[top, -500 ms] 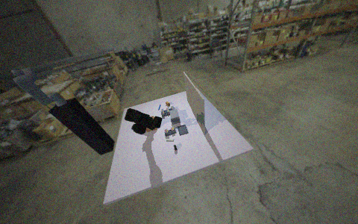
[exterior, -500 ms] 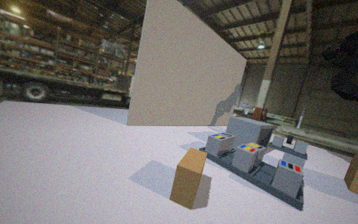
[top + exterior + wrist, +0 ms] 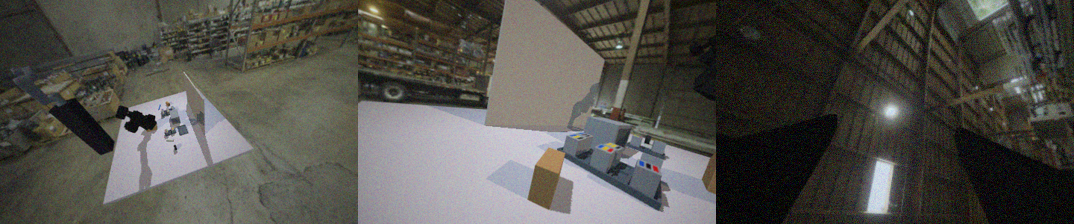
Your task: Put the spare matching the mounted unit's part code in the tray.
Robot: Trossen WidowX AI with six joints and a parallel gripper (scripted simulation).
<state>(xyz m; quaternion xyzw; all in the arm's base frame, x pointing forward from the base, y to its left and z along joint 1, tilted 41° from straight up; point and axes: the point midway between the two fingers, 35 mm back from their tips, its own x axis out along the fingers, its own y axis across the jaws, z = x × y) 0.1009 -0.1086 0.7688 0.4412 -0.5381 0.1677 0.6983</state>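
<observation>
My gripper tip is 820 mm to the right of the grey spare, 610 mm above it and 260 mm short of it. From my gripper tip the other things lie so: dark grey tray (650 mm below, 400 mm to the left, 260 mm ahead); then tall beige panel (580 mm to the left, 490 mm ahead, 430 mm below); then tall grey box (620 mm to the left, 600 mm below, 240 mm ahead).
</observation>
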